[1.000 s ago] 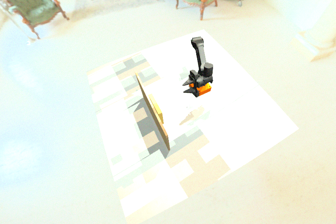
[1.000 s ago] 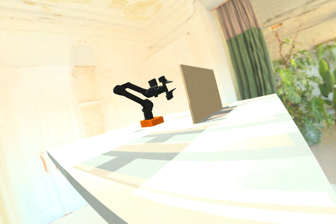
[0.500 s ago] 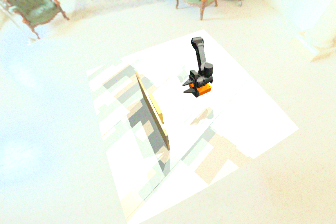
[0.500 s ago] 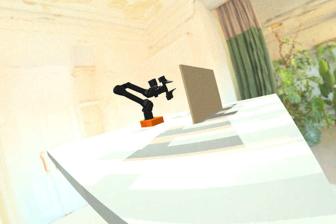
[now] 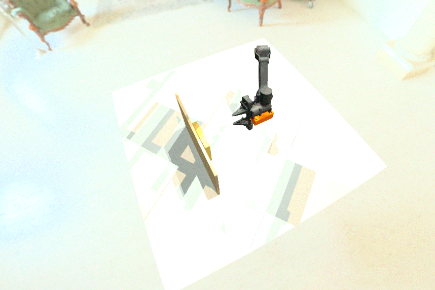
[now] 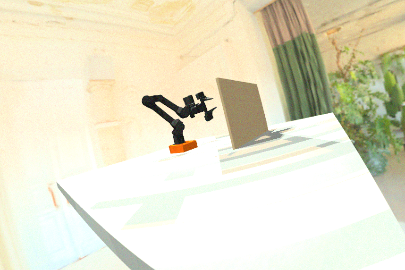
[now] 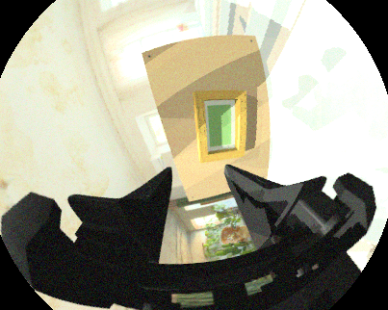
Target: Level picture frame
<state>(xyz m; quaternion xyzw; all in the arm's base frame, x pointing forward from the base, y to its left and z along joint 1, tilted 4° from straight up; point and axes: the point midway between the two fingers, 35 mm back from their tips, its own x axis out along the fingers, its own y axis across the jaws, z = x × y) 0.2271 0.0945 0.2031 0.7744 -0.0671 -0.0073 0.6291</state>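
Now: gripper tip 17 cm short of the gold picture frame, 2 cm to the left of it and 8 cm above it. The rest, counted from my gripper tip: tan wall panel 18 cm ahead, 2 cm to the right, 9 cm below.
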